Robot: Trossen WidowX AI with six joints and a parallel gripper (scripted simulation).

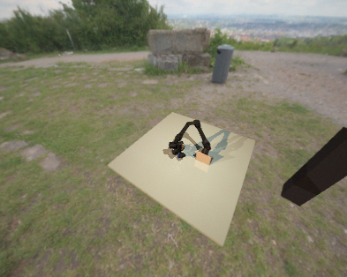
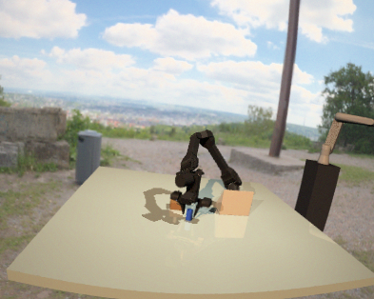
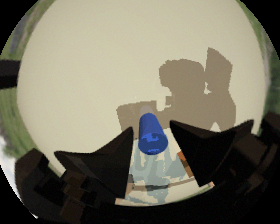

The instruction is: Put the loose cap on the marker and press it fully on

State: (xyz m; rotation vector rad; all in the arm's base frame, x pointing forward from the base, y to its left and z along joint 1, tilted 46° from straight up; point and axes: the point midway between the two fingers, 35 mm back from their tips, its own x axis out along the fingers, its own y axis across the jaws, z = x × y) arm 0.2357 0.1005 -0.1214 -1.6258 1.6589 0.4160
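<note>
My gripper tip is now 6 cm short of the orange holder block and 13 cm to the left of it. Round my gripper tip: blue cap (1 cm above).
</note>
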